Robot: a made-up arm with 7 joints.
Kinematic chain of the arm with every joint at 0, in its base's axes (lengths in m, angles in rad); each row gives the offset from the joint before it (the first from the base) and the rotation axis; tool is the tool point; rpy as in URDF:
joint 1: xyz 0 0 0.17 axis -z
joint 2: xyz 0 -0.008 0.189 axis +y
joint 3: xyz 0 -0.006 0.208 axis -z
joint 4: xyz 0 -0.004 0.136 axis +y
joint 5: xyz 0 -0.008 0.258 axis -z
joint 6: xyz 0 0 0.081 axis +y
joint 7: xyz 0 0 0.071 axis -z
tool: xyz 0 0 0 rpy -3.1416 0 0
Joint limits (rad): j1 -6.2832..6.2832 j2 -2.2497..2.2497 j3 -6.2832..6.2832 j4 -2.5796..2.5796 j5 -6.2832..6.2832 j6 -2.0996..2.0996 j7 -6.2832..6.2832
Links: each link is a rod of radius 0.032 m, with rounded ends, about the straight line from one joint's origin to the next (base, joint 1, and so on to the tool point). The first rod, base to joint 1, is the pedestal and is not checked.
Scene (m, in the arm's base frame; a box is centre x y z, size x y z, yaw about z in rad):
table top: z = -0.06
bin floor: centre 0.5 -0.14 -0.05 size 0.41 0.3 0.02 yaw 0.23
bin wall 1: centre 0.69 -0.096 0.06 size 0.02 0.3 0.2 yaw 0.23
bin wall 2: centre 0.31 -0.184 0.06 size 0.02 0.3 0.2 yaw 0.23
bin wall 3: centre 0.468 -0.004 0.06 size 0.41 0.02 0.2 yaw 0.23
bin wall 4: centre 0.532 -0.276 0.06 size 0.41 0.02 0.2 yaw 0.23
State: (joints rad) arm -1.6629 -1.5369 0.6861 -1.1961 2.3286 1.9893 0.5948
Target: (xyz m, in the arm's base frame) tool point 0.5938 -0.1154 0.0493
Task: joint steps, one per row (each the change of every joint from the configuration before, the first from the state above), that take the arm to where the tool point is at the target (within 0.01 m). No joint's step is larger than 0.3 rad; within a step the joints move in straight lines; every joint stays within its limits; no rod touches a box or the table.
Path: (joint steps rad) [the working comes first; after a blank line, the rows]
Joints at the target: -2.8938 -1.7784 0.2997 -0.3819 2.1268 1.4175 0.5948
Straight joint move there: touches bin wall 2, bin wall 4.

1: -0.2118 0.1079 -0.0536 -0.0137 -0.0444 -0.0830 -0.0242
2: -0.2119 0.1078 -0.0536 -0.0137 -0.0444 -0.0831 -0.0241
3: -0.2118 0.1079 -0.0536 -0.0137 -0.0444 -0.0830 -0.0242
4: -0.2172 -0.0152 -0.0709 0.1534 -0.0003 -0.0048 0.0242
5: -0.2171 -0.0151 -0.0709 0.1535 -0.0002 -0.0048 0.0241
6: -0.2172 -0.0151 -0.0709 0.1534 -0.0003 -0.0049 0.0242
7: 0.0281 -0.2599 -0.0064 0.1975 -0.0339 -0.1541 0.0000
8: 0.0280 -0.2598 -0.0065 0.1975 -0.0339 -0.1541 0.0000

